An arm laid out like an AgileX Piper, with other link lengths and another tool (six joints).
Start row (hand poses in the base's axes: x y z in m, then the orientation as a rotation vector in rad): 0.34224 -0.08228 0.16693 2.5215 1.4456 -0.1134
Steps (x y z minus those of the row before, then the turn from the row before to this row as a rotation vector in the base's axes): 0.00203 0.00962 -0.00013 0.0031 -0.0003 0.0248; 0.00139 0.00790 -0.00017 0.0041 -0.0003 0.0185; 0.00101 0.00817 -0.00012 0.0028 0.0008 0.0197; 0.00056 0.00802 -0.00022 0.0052 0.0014 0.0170; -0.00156 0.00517 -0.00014 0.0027 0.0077 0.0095; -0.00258 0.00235 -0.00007 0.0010 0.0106 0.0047; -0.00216 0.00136 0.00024 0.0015 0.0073 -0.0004; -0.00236 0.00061 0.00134 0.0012 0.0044 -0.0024; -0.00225 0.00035 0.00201 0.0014 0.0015 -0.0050; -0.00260 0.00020 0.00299 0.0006 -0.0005 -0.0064; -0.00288 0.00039 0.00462 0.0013 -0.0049 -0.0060; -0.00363 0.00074 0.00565 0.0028 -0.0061 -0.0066; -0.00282 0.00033 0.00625 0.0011 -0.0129 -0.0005; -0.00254 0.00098 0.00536 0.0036 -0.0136 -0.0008; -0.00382 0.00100 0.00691 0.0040 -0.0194 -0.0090; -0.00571 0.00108 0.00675 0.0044 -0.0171 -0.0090
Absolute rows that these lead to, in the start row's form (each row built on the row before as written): 0.34427 -0.07266 0.16680 2.5051 1.4775 -0.1066; 0.34566 -0.06476 0.16663 2.4940 1.5019 -0.1001; 0.34667 -0.05659 0.16651 2.4810 1.5276 -0.0958; 0.34723 -0.04857 0.16629 2.4720 1.5512 -0.0909; 0.34567 -0.04340 0.16615 2.4690 1.5670 -0.0969; 0.34309 -0.04105 0.16608 2.4694 1.5774 -0.1087; 0.34093 -0.03969 0.16632 2.4732 1.5805 -0.1168; 0.33857 -0.03908 0.16766 2.4775 1.5798 -0.1218; 0.33632 -0.03873 0.16967 2.4831 1.5749 -0.1234; 0.33372 -0.03853 0.17266 2.4886 1.5671 -0.1233; 0.33084 -0.03814 0.17728 2.4929 1.5584 -0.1170; 0.32721 -0.03740 0.18293 2.4984 1.5492 -0.1082; 0.32439 -0.03707 0.18918 2.4954 1.5441 -0.0912; 0.32185 -0.03609 0.19454 2.4942 1.5394 -0.0715; 0.31803 -0.03509 0.20145 2.4976 1.5224 -0.0455; 0.31232 -0.03401 0.20820 2.5018 1.5063 -0.0222
